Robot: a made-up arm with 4 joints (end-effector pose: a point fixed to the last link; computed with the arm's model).
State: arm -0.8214 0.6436 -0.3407 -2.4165
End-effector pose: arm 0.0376 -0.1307 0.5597 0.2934 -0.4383 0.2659 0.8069
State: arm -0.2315 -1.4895 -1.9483 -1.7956
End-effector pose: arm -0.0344 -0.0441 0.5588 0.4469 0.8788 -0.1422 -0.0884
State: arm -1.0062 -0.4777 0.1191 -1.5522
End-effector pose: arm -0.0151 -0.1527 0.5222 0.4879 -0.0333 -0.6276 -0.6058
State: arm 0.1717 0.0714 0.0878 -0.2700
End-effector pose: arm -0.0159 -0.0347 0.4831 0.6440 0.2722 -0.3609 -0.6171
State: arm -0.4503 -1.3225 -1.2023 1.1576
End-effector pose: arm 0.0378 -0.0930 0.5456 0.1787 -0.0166 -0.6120 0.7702
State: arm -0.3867 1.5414 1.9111 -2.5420
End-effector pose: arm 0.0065 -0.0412 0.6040 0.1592 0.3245 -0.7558 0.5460
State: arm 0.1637 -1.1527 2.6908 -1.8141
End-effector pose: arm -0.1032 -0.0944 0.5718 0.3178 -0.8547 -0.0002 -0.4105
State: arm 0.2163 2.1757 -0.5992 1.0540
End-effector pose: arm 0.0203 -0.0722 0.4894 0.4514 -0.1025 -0.2033 -0.8628
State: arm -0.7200 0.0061 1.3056 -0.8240
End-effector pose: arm -0.0853 -0.0757 0.5191 0.6237 -0.2619 -0.0695 -0.7332
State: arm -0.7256 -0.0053 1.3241 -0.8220
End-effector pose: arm -0.0866 -0.0763 0.5203 0.6247 -0.2713 -0.0651 -0.7293
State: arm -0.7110 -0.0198 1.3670 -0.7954
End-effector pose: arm -0.0894 -0.0751 0.5232 0.6368 -0.2771 -0.0417 -0.7183
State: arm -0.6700 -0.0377 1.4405 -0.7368
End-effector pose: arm -0.0935 -0.0720 0.5285 0.6624 -0.2757 0.0064 -0.6966
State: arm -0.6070 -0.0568 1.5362 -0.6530
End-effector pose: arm -0.0981 -0.0681 0.5363 0.6961 -0.2635 0.0733 -0.6638
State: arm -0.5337 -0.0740 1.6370 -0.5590
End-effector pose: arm -0.1019 -0.0649 0.5453 0.7294 -0.2398 0.1462 -0.6237
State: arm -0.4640 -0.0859 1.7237 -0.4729
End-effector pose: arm -0.1043 -0.0631 0.5535 0.7555 -0.2095 0.2102 -0.5841
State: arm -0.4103 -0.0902 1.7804 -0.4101
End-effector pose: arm -0.1053 -0.0624 0.5591 0.7719 -0.1808 0.2541 -0.5540
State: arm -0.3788 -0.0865 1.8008 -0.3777
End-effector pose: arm -0.1056 -0.0619 0.5614 0.7801 -0.1600 0.2740 -0.5393
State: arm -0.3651 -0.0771 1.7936 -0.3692
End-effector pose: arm -0.1053 -0.0612 0.5612 0.7831 -0.1474 0.2760 -0.5375
